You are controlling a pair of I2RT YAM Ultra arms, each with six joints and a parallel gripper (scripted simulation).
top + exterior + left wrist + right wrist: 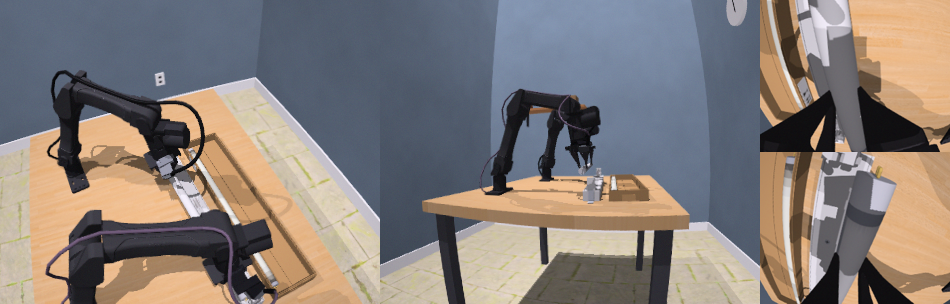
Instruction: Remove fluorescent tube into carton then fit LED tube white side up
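My right hand is 50 mm short of the lampholder, 80 mm to the left of it and 50 mm above it. Round my right hand: light fixture: 10 mm ahead, 220 mm to the left, 60 mm below; then LED tube: 30 mm behind, 220 mm to the left, 10 mm below; then old fluorescent tube: 90 mm ahead, 240 mm to the left, 100 mm below.
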